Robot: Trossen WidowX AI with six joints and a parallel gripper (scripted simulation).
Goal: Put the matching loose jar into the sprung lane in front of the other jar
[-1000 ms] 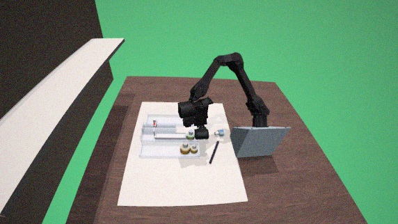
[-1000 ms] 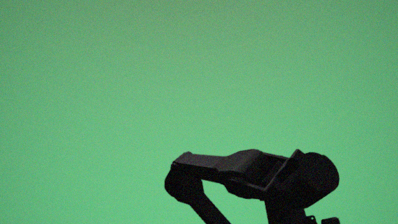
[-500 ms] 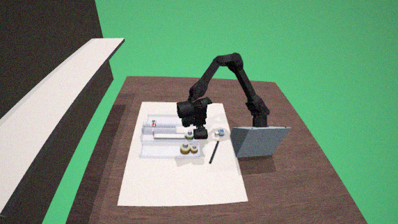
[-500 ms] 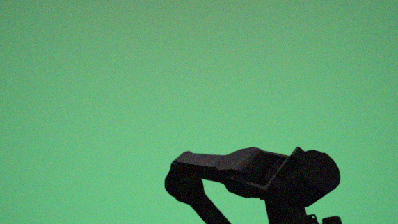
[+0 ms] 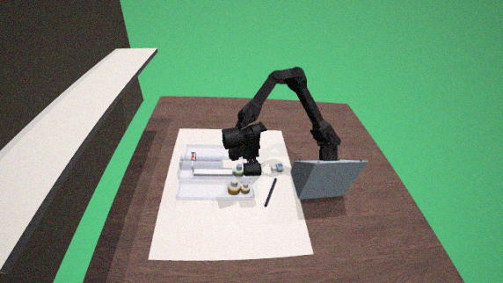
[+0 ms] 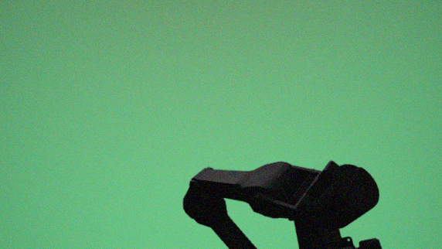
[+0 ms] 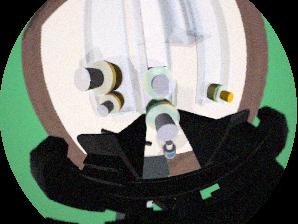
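The black stick lies 8 cm behind my gripper tip, 9 cm to the left of it and 4 cm below it. From my gripper tip the other things lie so: lane rack (17 cm ahead, 3 cm to the right, 3 cm below); red mark (23 cm ahead, 4 cm to the right, 2 cm above).
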